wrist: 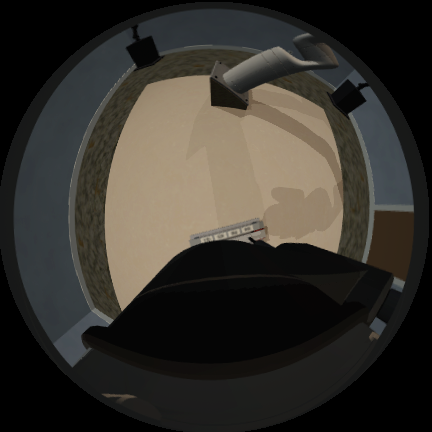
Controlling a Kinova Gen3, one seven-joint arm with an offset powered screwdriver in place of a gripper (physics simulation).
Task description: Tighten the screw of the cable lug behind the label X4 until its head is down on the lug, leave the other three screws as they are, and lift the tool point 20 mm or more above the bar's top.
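Pixels of known places: hand, its tool point: (pixel 249 238); arm's base, origin of its link: (pixel 233 82).
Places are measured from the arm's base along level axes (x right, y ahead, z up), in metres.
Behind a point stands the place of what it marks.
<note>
The grey bar (pixel 227 229) {x -0.068, y 0.449, z -0.072 m} lies slightly tilted across the lower middle of the wrist view, with a row of several white labels facing up. The lettering is too small to read surely, so I cannot tell which label is X4. A thin red line shows near the bar's right end. My screwdriver tool has a large black housing (pixel 240 310) that covers the near side of the bar. Its thin dark tip (pixel 252 240) {x -0.112, y 0.451, z 0.007 m} shows just below the rightmost label (pixel 247 229) {x -0.108, y 0.435, z -0.033 m}. The lugs and screw heads are hidden or too small to make out, as is any contact with the tip.
The tan table top (pixel 160 175) {x 0.144, y 0.343, z -0.076 m} surrounds the bar. The arm's grey base link (pixel 260 69) {x -0.064, y 0.038, z 0.095 m} rises from a dark wedge mount (pixel 226 95) {x 0.011, y 0.058, z -0.021 m} at the far edge. Two black box-shaped fixtures (pixel 143 51) (pixel 348 97) stand beyond the table. Arm shadows cross the table right of the bar.
</note>
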